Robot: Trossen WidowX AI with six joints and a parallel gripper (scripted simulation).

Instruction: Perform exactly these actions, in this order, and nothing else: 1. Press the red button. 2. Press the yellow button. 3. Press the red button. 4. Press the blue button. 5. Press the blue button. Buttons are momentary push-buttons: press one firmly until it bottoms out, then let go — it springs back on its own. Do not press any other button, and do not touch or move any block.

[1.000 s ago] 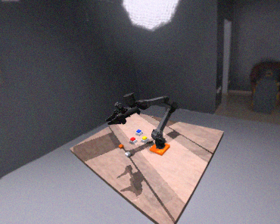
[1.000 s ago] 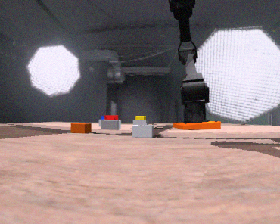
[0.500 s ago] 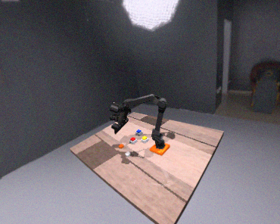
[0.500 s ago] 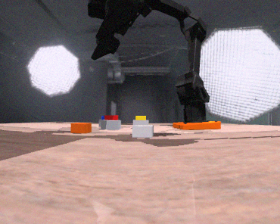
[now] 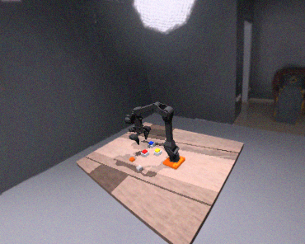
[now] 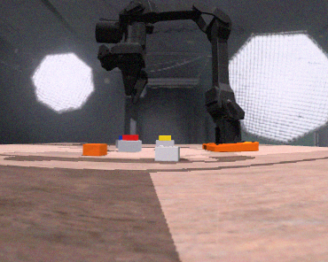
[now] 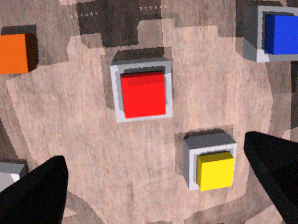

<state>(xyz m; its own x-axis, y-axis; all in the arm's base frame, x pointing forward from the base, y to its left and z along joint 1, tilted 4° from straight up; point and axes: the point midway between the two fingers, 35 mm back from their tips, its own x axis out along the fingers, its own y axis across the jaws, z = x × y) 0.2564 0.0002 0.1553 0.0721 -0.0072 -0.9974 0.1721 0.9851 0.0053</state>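
My gripper tip is now 9 cm above the red button. The rest, counted from my gripper tip: yellow button (9 cm below, 9 cm behind, 5 cm to the right); then blue button (13 cm to the right, 9 cm below, 2 cm ahead); then orange block (11 cm below, 10 cm to the left, 6 cm ahead).
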